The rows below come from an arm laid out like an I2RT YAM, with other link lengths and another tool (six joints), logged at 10 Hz.
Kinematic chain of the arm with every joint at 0, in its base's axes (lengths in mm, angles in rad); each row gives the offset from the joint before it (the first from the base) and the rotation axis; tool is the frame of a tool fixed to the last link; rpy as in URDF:
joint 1: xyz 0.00 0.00 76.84 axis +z
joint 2: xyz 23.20 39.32 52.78 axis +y
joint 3: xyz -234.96 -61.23 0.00 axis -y
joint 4: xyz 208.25 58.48 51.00 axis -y
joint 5: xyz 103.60 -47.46 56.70 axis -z
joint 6: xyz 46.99 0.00 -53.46 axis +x
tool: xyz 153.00 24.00 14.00 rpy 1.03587 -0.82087 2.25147
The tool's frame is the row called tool.
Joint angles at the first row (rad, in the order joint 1, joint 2, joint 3, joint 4, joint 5, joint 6):
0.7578, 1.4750, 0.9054, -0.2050, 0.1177, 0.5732
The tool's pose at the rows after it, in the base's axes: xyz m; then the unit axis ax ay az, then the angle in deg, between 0 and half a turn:
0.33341, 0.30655, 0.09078, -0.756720, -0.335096, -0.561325, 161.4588
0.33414, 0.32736, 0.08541, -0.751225, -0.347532, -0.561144, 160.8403
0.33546, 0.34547, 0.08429, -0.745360, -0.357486, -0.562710, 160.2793
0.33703, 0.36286, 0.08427, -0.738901, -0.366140, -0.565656, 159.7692
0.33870, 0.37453, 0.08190, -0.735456, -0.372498, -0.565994, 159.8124
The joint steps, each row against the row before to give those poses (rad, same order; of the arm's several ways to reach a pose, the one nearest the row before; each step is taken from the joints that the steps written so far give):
0.0370, 0.0763, 0.0306, 0.0335, 0.0069, -0.0004
0.0340, 0.0717, 0.0438, 0.0294, 0.0091, -0.0008
0.0259, 0.0568, 0.0496, 0.0130, 0.0065, -0.0030
0.0233, 0.0527, 0.0503, 0.0111, 0.0069, -0.0038
0.0160, 0.0434, 0.0405, 0.0030, 0.0099, -0.0031

